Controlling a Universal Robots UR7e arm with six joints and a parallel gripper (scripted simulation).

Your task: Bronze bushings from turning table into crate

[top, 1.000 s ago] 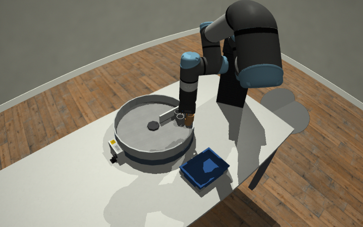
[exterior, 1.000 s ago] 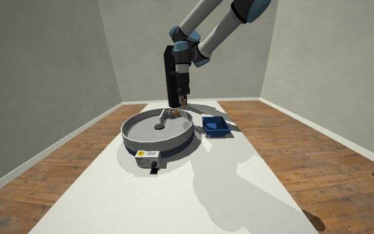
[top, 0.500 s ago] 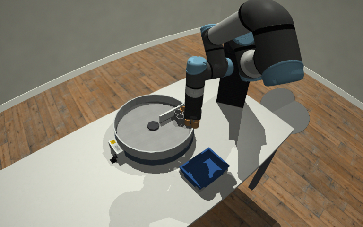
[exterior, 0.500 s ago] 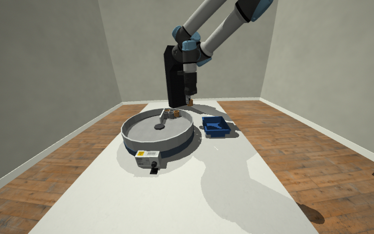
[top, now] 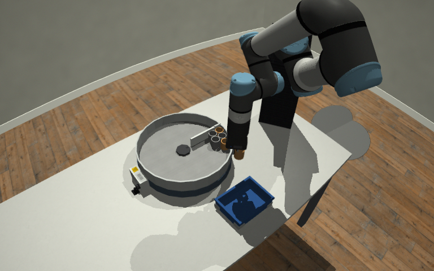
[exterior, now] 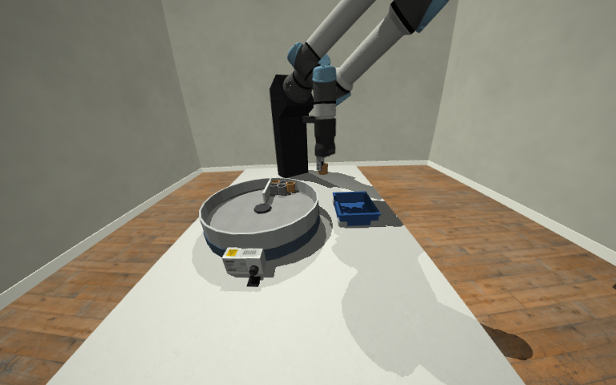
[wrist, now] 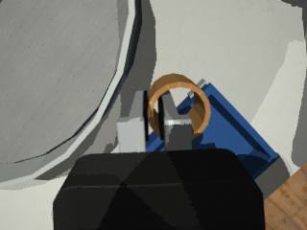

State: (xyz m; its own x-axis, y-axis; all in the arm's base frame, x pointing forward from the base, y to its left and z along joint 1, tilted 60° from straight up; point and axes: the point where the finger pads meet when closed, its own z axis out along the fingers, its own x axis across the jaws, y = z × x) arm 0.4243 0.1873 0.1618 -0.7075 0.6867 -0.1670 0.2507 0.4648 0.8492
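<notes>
Right now the blue crate is 10 mm behind my hand, 140 mm to the left of it and 160 mm below it. From my hand the other things lie so: round turning table 180 mm ahead, 170 mm to the right, 130 mm below.
</notes>
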